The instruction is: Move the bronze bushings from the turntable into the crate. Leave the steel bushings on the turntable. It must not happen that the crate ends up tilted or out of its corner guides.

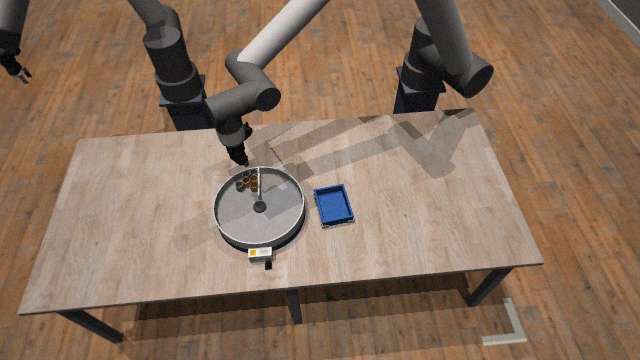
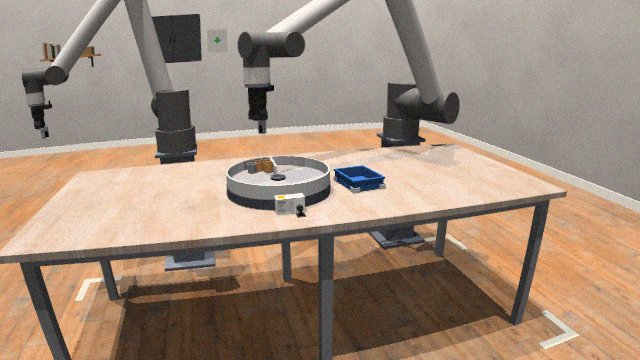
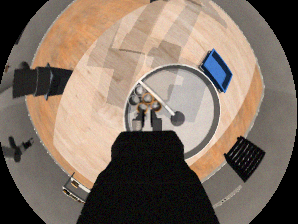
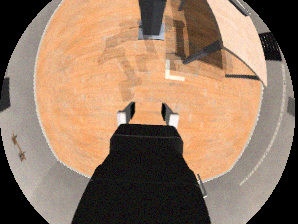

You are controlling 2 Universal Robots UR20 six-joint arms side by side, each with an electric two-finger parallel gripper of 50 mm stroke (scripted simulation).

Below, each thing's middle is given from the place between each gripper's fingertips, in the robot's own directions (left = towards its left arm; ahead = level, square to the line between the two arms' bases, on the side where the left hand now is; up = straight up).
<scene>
Now: left hand 13 cm short of the turntable (image 1: 241,215), 5 cm to the right of it and 18 cm above it. The rest, counted from my left hand: blue crate (image 1: 334,207) (12 cm ahead, 39 cm to the left, 21 cm below).
</scene>
